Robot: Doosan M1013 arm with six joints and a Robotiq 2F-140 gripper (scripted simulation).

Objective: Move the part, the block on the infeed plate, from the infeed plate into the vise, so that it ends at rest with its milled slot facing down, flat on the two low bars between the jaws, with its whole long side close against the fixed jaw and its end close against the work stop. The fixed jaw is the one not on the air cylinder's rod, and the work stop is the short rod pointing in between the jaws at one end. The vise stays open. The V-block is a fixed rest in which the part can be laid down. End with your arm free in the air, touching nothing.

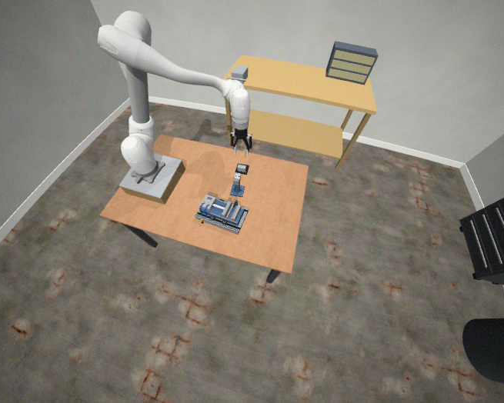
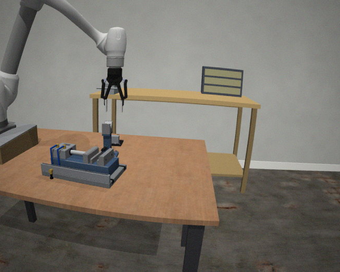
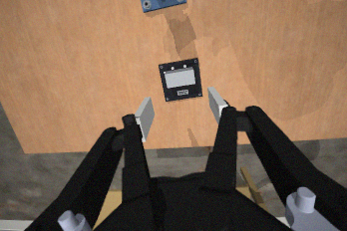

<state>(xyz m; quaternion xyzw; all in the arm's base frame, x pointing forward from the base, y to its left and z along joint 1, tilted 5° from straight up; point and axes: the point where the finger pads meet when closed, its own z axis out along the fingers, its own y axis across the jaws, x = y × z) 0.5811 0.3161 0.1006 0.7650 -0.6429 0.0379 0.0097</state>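
Now: the part 17 cm below my hand. The rest, counted from my hand: V-block base 4 cm ahead, 19 cm to the right, 20 cm below; black infeed plate 1 cm to the left, 20 cm below; V-block post 4 cm ahead, 19 cm to the right, 14 cm below.
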